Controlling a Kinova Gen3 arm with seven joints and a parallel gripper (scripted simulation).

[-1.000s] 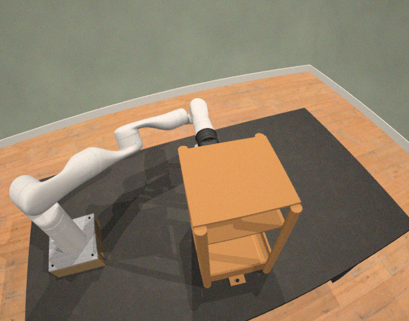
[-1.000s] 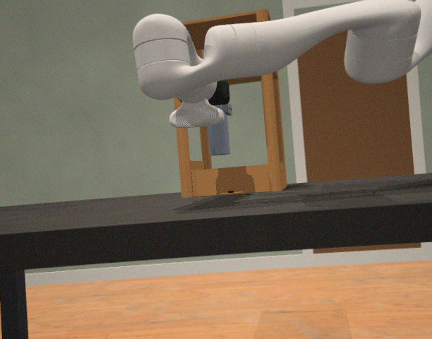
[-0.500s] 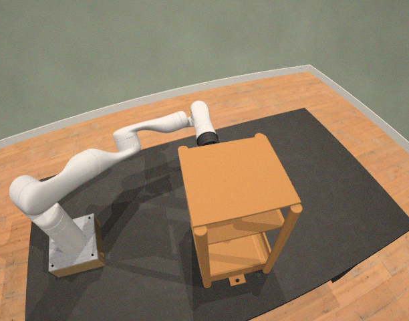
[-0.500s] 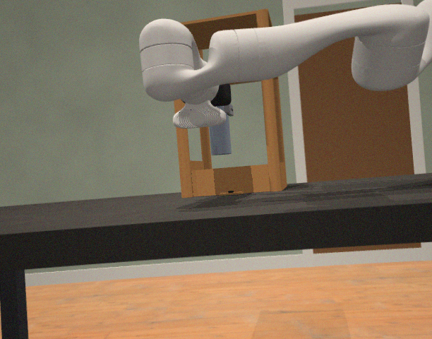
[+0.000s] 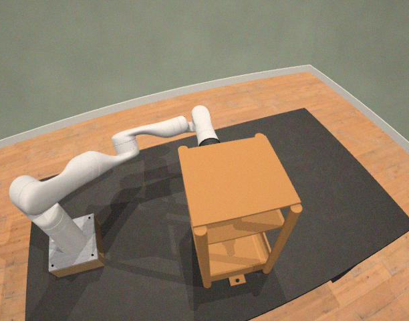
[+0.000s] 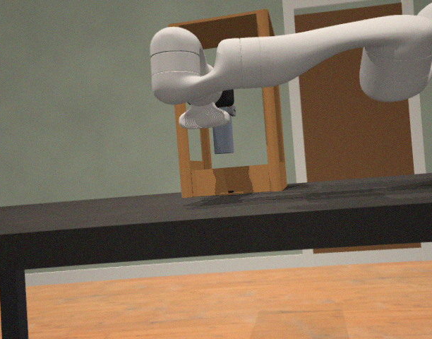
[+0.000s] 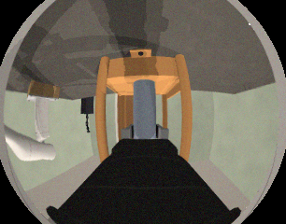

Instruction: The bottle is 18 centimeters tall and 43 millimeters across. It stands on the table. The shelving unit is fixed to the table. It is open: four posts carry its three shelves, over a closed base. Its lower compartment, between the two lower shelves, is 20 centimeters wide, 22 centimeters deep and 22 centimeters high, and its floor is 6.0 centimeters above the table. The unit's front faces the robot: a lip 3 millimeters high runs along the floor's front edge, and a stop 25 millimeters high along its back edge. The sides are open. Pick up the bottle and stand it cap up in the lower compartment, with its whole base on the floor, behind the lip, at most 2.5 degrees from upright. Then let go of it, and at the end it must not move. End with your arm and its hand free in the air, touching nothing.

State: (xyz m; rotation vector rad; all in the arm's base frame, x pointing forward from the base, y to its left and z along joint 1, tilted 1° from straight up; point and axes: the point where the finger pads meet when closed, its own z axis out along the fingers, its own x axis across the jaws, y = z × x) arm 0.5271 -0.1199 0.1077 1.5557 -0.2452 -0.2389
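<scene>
My hand is 130 mm to the left of the shelving unit, 40 mm past it and 20 mm below it. Also, from my hand: bottle: 20 mm above.
</scene>
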